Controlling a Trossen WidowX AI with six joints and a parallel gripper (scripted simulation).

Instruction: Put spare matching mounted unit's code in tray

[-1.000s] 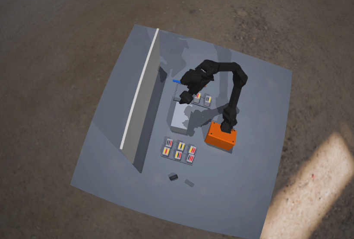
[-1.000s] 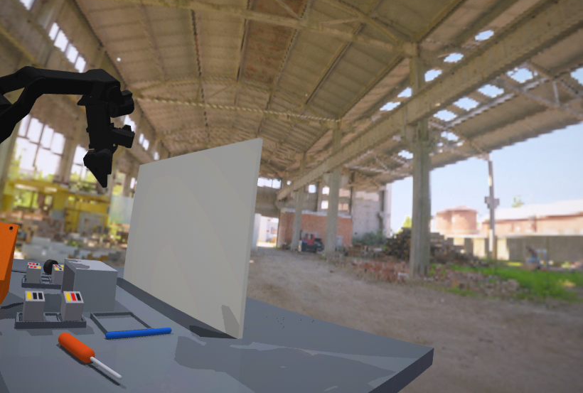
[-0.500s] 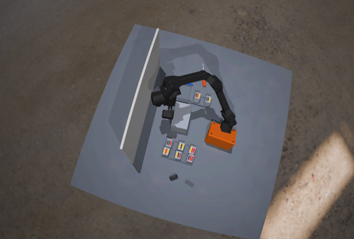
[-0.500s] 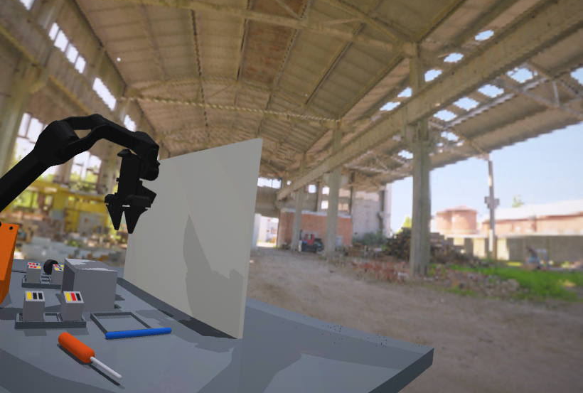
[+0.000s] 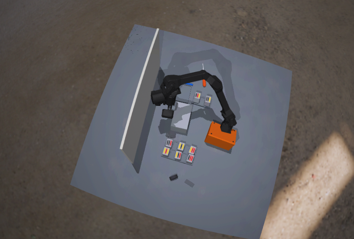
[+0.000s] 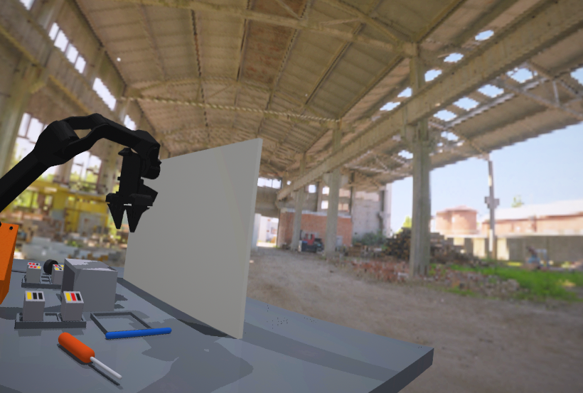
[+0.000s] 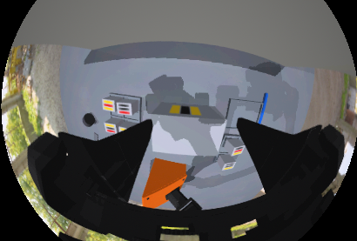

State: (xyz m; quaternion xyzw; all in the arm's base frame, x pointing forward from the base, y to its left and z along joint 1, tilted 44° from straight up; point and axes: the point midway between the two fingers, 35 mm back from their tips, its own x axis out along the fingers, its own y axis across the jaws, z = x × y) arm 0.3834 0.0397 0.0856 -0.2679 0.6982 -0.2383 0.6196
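Now: gripper tip 120 mm past the grey spare, 180 mm to the right of it and 160 mm above it. Round my gripper tip: white panel: 150 mm ahead, 30 mm above; blue pen: 40 mm behind, 260 mm to the right, 190 mm below; dark tray: 60 mm behind, 190 mm to the right, 190 mm below.
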